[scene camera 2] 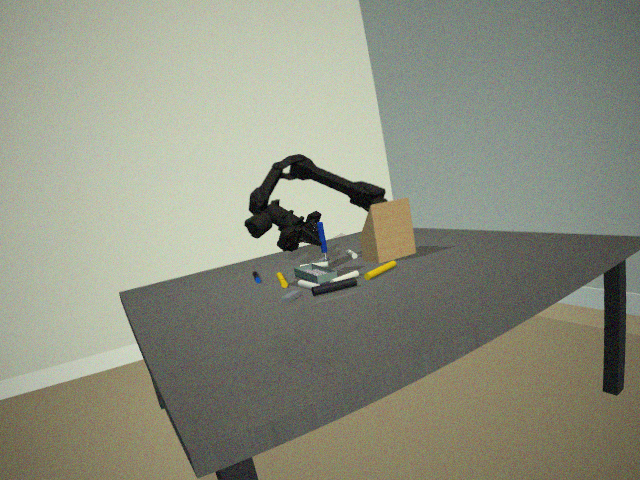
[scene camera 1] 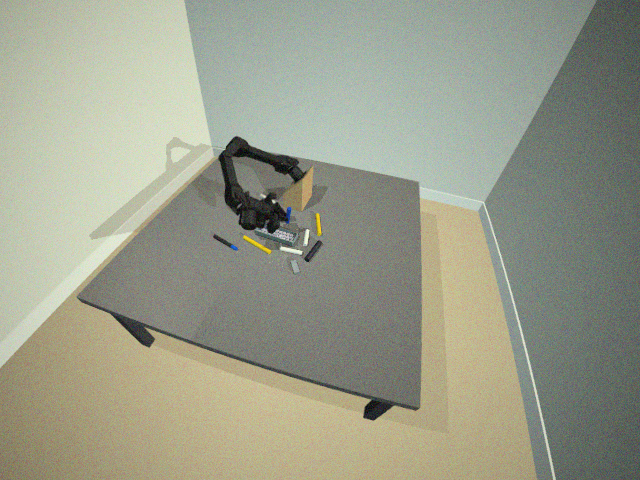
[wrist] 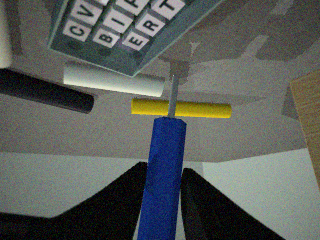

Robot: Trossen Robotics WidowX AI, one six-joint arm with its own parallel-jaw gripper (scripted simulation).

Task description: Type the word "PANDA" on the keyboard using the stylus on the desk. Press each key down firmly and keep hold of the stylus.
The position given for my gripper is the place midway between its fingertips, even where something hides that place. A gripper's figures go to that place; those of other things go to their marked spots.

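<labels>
My gripper (wrist: pixel 163 173), 0.11 m from the lens. White cylinder (wrist: pixel 74 74), 0.20 m from the lens.
</labels>
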